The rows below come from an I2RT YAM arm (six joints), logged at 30 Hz.
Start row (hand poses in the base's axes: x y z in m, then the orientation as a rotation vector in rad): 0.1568, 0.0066, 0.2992, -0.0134, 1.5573, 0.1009
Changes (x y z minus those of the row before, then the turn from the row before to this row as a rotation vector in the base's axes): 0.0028, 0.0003, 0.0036, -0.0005, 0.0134, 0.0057; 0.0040, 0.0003, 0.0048, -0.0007, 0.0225, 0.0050; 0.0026, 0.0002, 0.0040, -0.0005, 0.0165, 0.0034; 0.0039, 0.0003, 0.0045, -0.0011, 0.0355, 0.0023; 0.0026, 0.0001, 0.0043, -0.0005, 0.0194, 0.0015; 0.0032, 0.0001, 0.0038, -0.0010, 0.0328, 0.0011; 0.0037, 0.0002, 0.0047, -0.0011, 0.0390, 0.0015; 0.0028, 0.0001, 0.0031, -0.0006, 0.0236, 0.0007; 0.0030, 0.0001, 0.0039, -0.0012, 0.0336, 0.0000; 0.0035, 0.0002, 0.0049, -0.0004, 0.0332, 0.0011; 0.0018, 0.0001, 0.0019, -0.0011, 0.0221, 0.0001; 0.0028, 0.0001, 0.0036, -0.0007, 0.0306, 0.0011; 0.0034, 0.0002, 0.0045, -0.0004, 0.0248, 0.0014; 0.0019, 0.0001, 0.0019, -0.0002, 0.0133, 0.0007; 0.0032, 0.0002, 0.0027, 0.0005, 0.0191, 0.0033; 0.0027, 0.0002, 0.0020, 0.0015, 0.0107, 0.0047; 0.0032, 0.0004, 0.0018, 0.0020, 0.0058, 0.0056
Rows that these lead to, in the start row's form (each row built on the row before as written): 0.1596, 0.0069, 0.3028, -0.0176, 1.5707, 0.1053; 0.1636, 0.0072, 0.3076, -0.0210, 1.5932, 0.1092; 0.1662, 0.0074, 0.3116, -0.0232, 1.6097, 0.1119; 0.1701, 0.0077, 0.3161, -0.0240, 1.6452, 0.1138; 0.1727, 0.0078, 0.3204, -0.0246, 1.6646, 0.1151; 0.1759, 0.0079, 0.3242, -0.0245, 1.6974, 0.1160; 0.1796, 0.0081, 0.3289, -0.0245, 1.7364, 0.1173; 0.1824, 0.0082, 0.3320, -0.0243, 1.7600, 0.1180; 0.1854, 0.0083, 0.3359, -0.0233, 1.7936, 0.1180; 0.1889, 0.0085, 0.3408, -0.0227, 1.8268, 0.1194; 0.1907, 0.0086, 0.3427, -0.0223, 1.8489, 0.1191; 0.1935, 0.0087, 0.3463, -0.0221, 1.8795, 0.1202; 0.1969, 0.0089, 0.3508, -0.0223, 1.9043, 0.1216; 0.1988, 0.0090, 0.3527, -0.0223, 1.9176, 0.1223; 0.2020, 0.0092, 0.3554, -0.0240, 1.9367, 0.1256; 0.2047, 0.0094, 0.3574, -0.0269, 1.9473, 0.1305; 0.2079, 0.0098, 0.3592, -0.0307, 1.9530, 0.1364
